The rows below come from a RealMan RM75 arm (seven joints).
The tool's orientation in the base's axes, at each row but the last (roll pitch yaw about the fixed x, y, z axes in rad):
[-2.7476 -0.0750 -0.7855]
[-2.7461 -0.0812 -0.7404]
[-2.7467 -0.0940 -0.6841]
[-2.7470 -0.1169 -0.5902]
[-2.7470 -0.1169 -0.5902]
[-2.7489 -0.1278 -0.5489]
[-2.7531 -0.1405 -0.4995]
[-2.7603 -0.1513 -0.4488]
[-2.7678 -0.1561 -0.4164]
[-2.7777 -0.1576 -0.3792]
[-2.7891 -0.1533 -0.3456]
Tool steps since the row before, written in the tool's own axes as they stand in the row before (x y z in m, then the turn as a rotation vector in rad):
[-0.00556 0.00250 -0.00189 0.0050 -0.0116 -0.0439]
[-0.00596 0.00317 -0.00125 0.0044 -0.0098 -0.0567]
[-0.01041 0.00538 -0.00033 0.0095 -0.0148 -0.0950]
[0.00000 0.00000 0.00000 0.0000 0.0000 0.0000]
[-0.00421 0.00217 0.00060 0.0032 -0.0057 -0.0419]
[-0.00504 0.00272 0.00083 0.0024 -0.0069 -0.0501]
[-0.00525 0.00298 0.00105 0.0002 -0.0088 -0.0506]
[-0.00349 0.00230 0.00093 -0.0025 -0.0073 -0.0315]
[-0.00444 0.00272 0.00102 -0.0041 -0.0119 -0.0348]
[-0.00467 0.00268 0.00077 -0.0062 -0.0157 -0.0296]
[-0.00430 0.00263 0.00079 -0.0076 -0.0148 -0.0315]
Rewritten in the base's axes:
[-0.00611 0.00182 0.00037 -0.0032 -0.0055 0.0452]
[-0.00668 0.00149 -0.00055 -0.0088 -0.0093 0.0563]
[-0.01112 0.00250 -0.00273 -0.0139 -0.0182 0.0939]
[0.00000 0.00000 0.00000 0.0000 0.0000 0.0000]
[-0.00433 0.00076 -0.00187 -0.0074 -0.0081 0.0410]
[-0.00521 0.00062 -0.00244 -0.0100 -0.0089 0.0488]
[-0.00544 0.00028 -0.00282 -0.0113 -0.0064 0.0497]
[-0.00365 -0.00023 -0.00223 -0.0087 -0.0013 0.0312]
[-0.00461 -0.00032 -0.00261 -0.0096 0.0025 0.0357]
[-0.00487 -0.00046 -0.00239 -0.0090 0.0080 0.0319]
[-0.00451 -0.00071 -0.00229 -0.0110 0.0072 0.0331]

